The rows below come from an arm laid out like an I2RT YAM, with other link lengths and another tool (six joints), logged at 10 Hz.
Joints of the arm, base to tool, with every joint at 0 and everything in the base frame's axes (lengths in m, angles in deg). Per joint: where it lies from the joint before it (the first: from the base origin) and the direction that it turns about. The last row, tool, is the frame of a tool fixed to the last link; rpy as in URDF.
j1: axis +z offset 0 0 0.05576
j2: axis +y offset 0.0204 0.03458 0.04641
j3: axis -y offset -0.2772 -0.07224 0
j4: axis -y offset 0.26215 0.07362 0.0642
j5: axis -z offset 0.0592 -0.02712 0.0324
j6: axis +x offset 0.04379 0 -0.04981
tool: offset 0.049 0.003 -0.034 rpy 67.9 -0.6 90
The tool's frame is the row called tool.
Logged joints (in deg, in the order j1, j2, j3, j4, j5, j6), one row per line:
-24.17, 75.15, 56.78, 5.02, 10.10, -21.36
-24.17, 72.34, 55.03, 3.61, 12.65, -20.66
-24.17, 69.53, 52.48, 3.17, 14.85, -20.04
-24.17, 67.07, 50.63, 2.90, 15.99, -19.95
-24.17, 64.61, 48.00, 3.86, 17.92, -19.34
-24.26, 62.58, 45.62, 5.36, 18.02, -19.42
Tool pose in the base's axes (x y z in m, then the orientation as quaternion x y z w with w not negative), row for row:
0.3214, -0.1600, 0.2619, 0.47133, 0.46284, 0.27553, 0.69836
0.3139, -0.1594, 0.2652, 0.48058, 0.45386, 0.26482, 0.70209
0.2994, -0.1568, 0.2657, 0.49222, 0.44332, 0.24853, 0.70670
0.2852, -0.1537, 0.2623, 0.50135, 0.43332, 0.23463, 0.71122
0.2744, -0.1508, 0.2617, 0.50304, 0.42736, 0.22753, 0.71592
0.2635, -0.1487, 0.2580, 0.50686, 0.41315, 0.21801, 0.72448
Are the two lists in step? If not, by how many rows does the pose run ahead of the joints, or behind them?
The pose runs 1 row behind the joints: the pose in row i belongs to the joints in row i - 1.
